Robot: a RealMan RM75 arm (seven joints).
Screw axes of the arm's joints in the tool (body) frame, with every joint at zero. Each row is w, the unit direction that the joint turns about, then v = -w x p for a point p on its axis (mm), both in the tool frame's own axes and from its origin. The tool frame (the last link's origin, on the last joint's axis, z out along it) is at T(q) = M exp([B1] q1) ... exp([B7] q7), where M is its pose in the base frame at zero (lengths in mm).
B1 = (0, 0, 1, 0, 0, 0)
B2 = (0, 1, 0, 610, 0, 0)
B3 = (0, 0, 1, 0, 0, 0)
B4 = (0, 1, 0, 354, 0, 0)
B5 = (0, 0, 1, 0, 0, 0)
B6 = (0, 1, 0, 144, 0, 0)
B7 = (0, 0, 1, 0, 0, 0)
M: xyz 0 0 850.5 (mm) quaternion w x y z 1 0 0 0
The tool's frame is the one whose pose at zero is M.
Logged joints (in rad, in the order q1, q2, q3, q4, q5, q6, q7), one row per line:
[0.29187 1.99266 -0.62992 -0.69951 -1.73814 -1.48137 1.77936]
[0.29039 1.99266 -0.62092 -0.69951 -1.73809 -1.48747 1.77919]
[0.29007 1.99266 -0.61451 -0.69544 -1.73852 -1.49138 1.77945]
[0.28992 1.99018 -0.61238 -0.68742 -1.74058 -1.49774 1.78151]
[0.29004 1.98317 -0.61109 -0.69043 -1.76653 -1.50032 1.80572]
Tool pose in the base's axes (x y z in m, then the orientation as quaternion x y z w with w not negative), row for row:
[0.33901 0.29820 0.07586 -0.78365 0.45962 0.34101 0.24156]
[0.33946 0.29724 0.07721 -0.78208 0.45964 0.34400 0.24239]
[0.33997 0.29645 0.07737 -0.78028 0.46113 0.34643 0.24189]
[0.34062 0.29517 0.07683 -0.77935 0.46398 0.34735 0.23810]
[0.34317 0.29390 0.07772 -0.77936 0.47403 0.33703 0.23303]
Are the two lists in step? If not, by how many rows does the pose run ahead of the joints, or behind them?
They are in step.
